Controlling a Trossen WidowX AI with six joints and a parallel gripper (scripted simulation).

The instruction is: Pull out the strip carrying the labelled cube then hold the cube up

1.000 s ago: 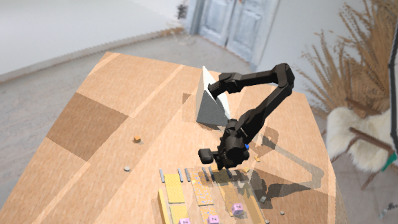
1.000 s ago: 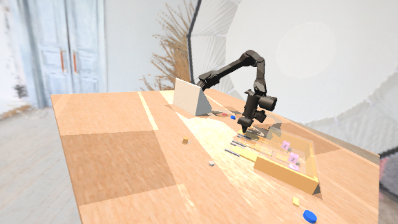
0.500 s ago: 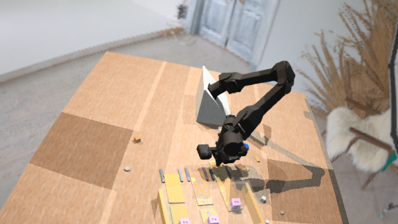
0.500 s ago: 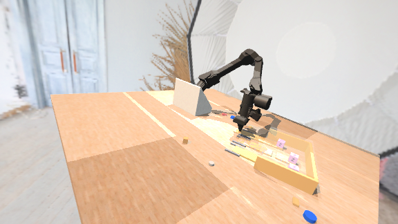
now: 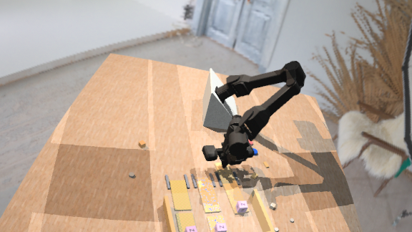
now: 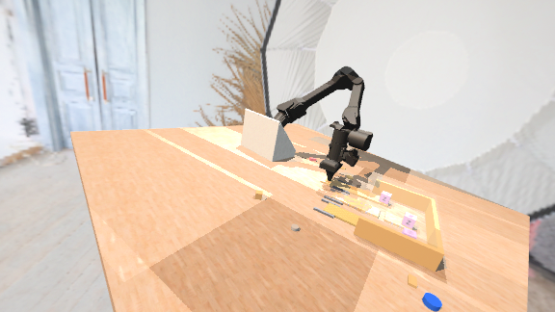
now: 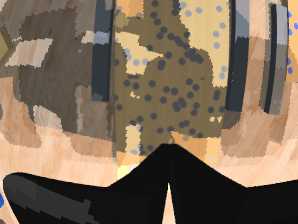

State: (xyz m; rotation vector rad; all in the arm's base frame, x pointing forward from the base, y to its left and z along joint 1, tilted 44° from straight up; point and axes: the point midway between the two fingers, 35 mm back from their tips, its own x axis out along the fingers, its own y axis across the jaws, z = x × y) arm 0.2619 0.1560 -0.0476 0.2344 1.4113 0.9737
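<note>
Right now my gripper tip is 8 cm short of the strip and 4 cm to the right of it. From my gripper tip the other things lie so: small grey cube 14 cm ahead, 20 cm to the left; then grey disc 16 cm ahead, 31 cm to the right; then small orange cube 32 cm to the right.
</note>
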